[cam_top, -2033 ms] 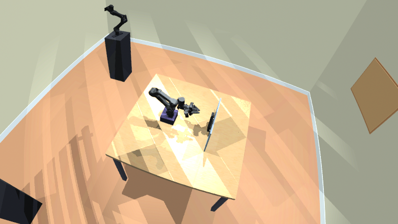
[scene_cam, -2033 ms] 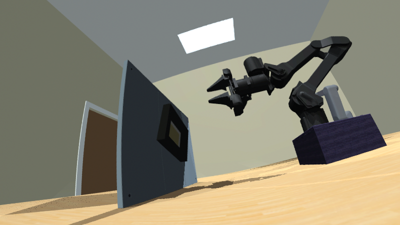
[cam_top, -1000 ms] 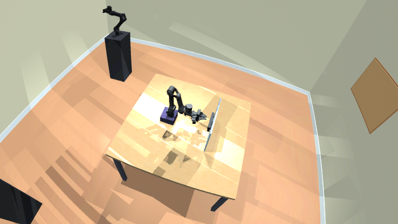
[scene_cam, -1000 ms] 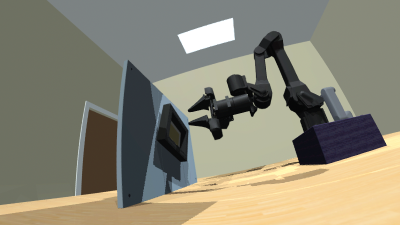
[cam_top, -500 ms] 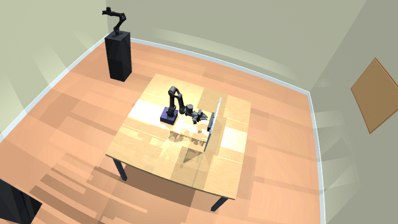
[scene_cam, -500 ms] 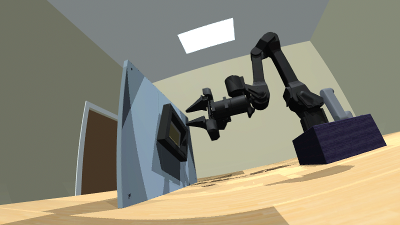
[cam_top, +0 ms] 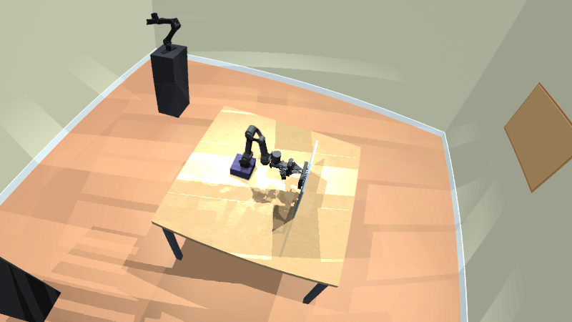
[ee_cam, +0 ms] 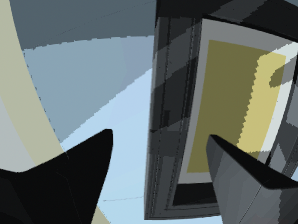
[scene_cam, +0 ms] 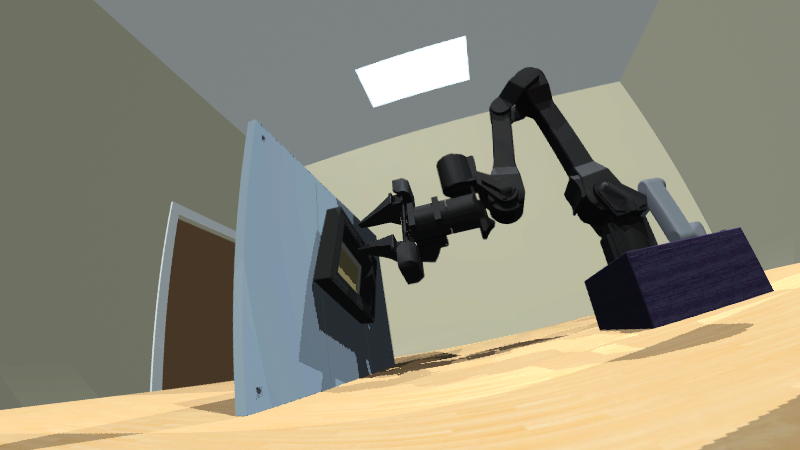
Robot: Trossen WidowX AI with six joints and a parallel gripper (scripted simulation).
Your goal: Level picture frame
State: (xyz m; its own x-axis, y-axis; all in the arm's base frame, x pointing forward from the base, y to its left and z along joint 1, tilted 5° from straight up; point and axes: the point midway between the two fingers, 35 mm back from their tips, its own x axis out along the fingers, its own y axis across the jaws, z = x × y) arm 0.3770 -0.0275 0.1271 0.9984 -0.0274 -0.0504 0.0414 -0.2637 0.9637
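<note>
Right now my gripper tip is 5 cm above the picture frame, 2 cm short of it and 1 cm to the right of it. The rest, counted from my gripper tip: wall panel (7 cm below, 3 cm ahead).
</note>
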